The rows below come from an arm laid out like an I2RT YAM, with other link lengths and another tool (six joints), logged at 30 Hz.
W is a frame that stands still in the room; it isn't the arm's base.
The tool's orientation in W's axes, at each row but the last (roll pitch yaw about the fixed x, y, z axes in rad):
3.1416, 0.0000, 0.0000
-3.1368, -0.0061, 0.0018
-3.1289, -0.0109, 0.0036
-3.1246, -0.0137, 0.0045
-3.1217, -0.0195, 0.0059
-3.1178, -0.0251, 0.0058
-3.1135, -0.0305, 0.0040
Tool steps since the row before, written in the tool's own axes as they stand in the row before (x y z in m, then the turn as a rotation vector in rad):
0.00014, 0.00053, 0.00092, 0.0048, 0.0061, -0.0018
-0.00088, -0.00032, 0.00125, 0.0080, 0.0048, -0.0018
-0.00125, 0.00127, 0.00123, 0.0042, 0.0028, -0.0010
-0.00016, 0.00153, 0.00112, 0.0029, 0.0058, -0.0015
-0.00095, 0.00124, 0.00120, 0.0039, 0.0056, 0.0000
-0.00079, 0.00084, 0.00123, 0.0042, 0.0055, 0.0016
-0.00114, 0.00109, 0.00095, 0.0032, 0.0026, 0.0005
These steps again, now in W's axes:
0.00014, -0.00053, -0.00092, 0.0048, -0.0061, 0.0018
-0.00087, 0.00032, -0.00125, 0.0080, -0.0048, 0.0018
-0.00123, -0.00126, -0.00126, 0.0042, -0.0028, 0.0010
-0.00014, -0.00151, -0.00115, 0.0029, -0.0058, 0.0014
-0.00092, -0.00122, -0.00124, 0.0039, -0.0056, 0.0000
-0.00075, -0.00081, -0.00127, 0.0043, -0.0054, -0.0016
-0.00111, -0.00107, -0.00101, 0.0032, -0.0026, -0.0005

